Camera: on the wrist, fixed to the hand. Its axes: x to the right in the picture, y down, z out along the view.
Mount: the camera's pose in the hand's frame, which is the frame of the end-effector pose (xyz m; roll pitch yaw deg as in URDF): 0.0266 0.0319 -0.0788 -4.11 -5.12 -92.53
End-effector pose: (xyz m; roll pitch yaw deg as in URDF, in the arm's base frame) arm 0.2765 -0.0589 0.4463 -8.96 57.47 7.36
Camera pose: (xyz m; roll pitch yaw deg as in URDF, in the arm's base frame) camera 0.2190 -0.0469 0.3793 -62.39 -9.66 -72.04
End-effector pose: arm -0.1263 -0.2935 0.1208 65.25 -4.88 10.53
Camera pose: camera -0.1154 -0.2051 0.1191 1.07 60.10 -76.03
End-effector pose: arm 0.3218 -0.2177 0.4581 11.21 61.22 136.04
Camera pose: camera 0.3251 -0.2856 0.4006 -65.73 0.71 39.49
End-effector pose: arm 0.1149 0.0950 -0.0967 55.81 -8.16 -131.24
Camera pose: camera 0.1584 0.0185 -0.1106 5.45 50.47 144.73
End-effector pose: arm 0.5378 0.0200 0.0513 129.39 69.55 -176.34
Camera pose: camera 0.4613 -0.0256 0.0525 -106.05 14.32 -31.83
